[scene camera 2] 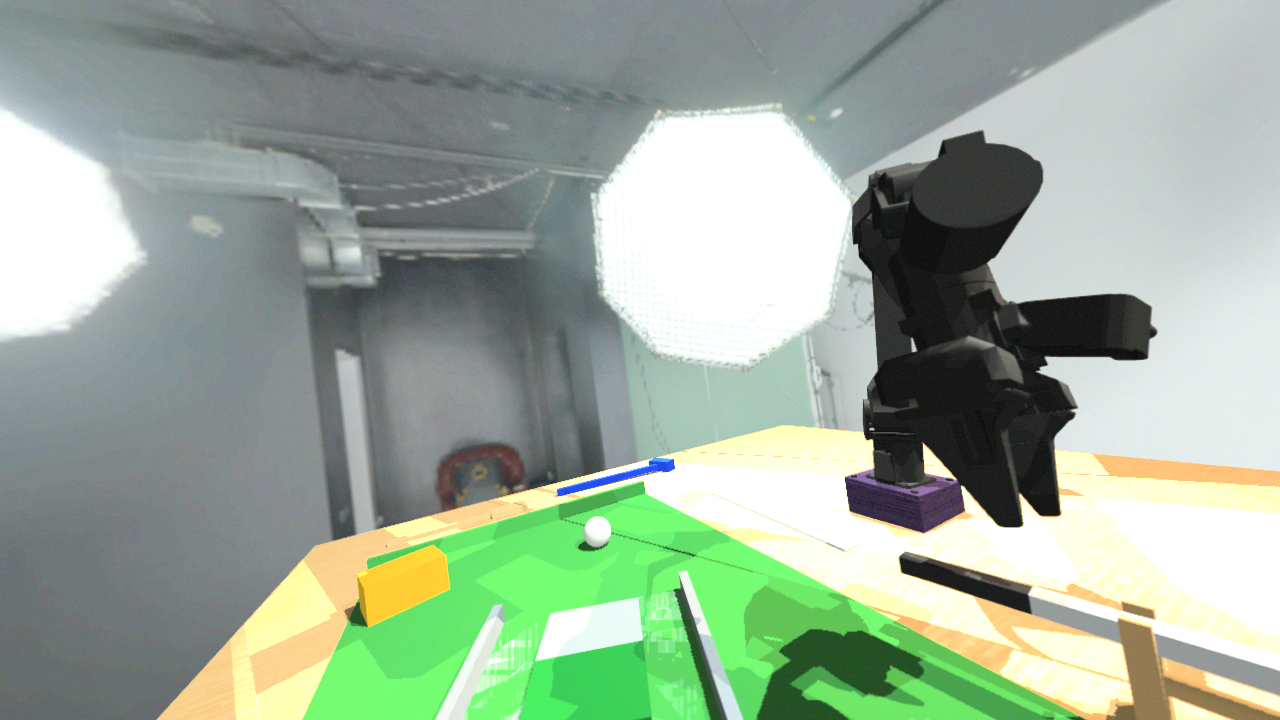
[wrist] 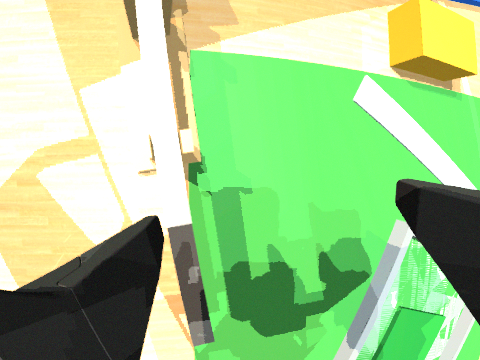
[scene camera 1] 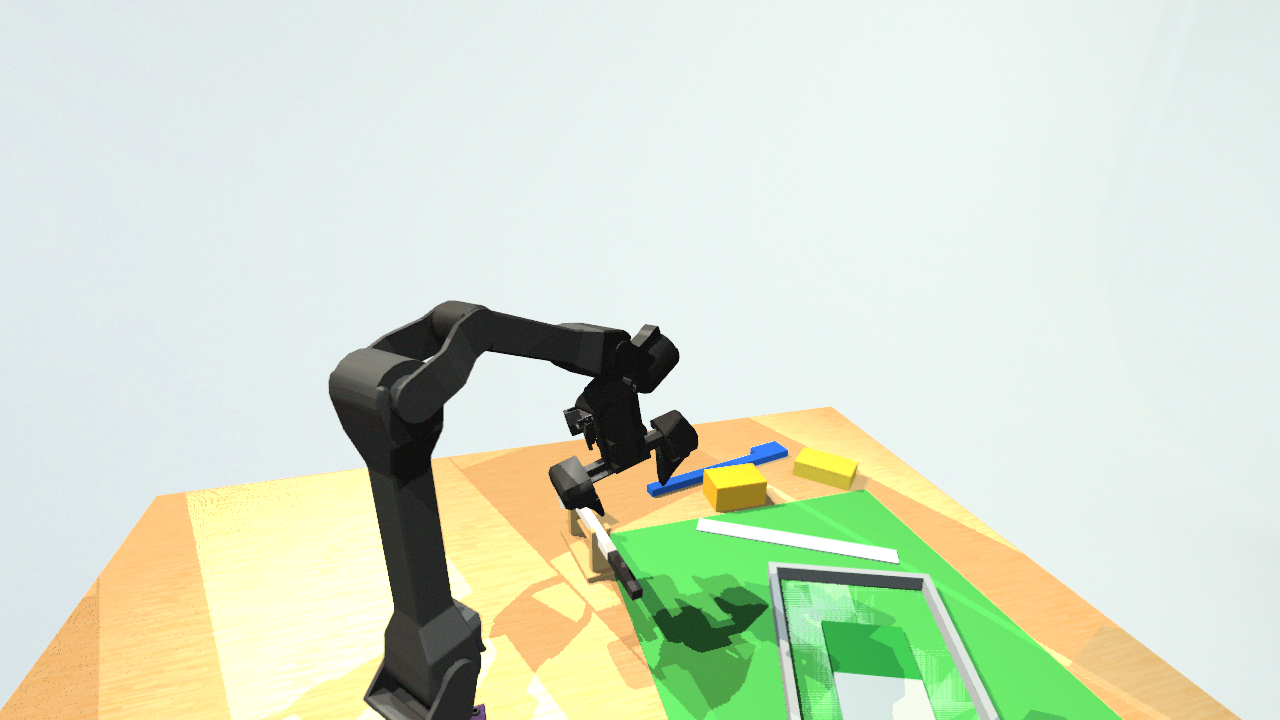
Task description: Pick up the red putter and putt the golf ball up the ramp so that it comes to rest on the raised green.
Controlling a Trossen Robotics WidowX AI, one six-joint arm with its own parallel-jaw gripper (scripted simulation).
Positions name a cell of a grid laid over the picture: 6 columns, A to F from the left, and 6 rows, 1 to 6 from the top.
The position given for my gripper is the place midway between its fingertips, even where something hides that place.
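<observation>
There is a white strip (scene camera 1: D5), which I find again in the wrist view (wrist: E2), while in scene camera 2 it is out of frame. I see a yellow block (scene camera 2: B5), though in the wrist view the block is out of frame. A blue putter (scene camera 2: D4) is here too, and so is a wooden stand (scene camera 1: C5). The green mat (scene camera 2: D6) shows in the wrist view (wrist: D4) and in scene camera 1 (scene camera 1: D6) as well. As for my gripper (scene camera 2: E5), which I also see in the wrist view (wrist: D4) and in scene camera 1 (scene camera 1: C5), it is open and holds nothing.
</observation>
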